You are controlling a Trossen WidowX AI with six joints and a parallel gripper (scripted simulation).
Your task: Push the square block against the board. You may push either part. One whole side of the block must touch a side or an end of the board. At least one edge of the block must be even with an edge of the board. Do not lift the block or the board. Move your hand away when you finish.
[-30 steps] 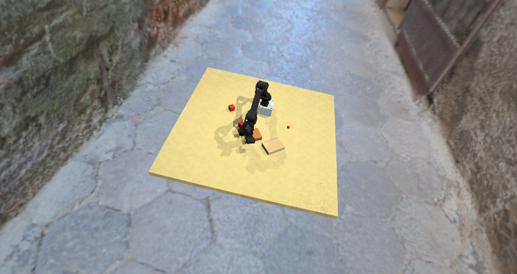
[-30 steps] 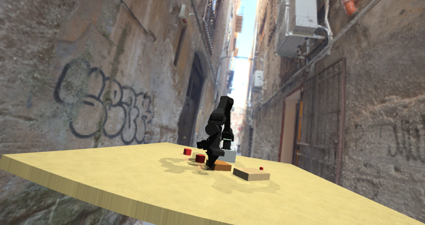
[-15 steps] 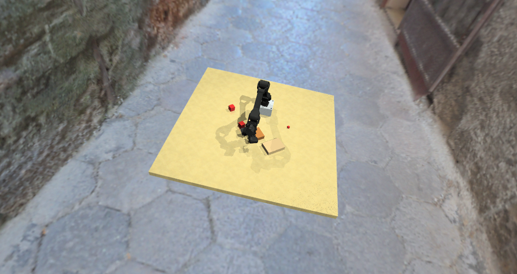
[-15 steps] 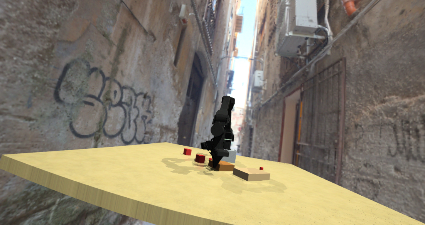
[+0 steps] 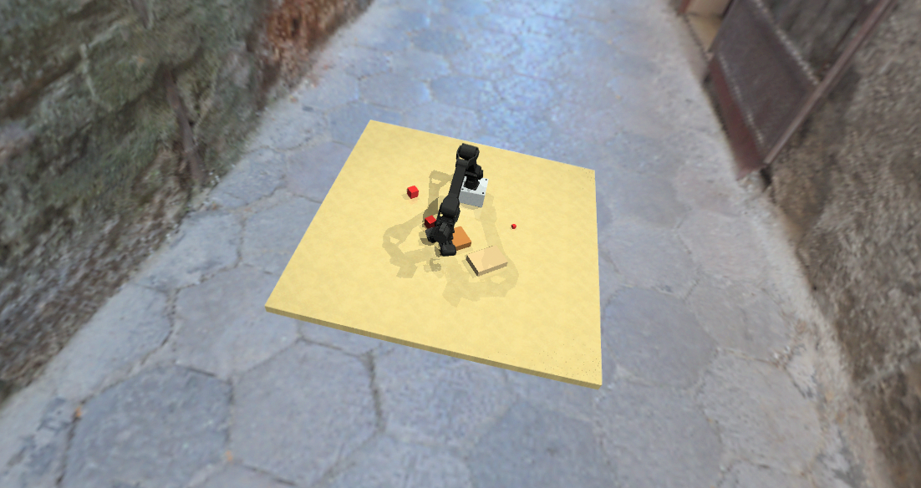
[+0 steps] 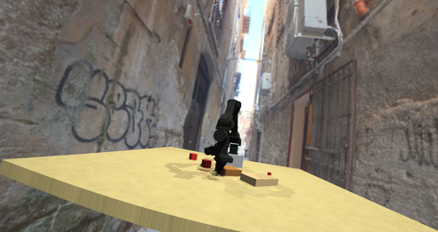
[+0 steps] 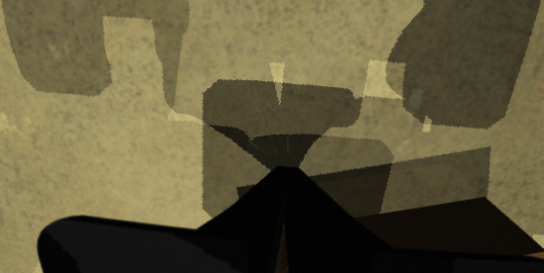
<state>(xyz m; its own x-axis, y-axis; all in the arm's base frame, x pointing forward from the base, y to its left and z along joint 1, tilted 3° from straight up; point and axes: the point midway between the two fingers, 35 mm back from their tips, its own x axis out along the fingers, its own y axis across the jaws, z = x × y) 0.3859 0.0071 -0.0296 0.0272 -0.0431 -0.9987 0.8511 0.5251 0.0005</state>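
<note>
Right now the square block is 8 cm behind my gripper tip, 3 cm to the left of it and 1 cm above it. From my gripper tip the other things lie so: pale tan board: 2 cm behind, 20 cm to the left, 1 cm above.
</note>
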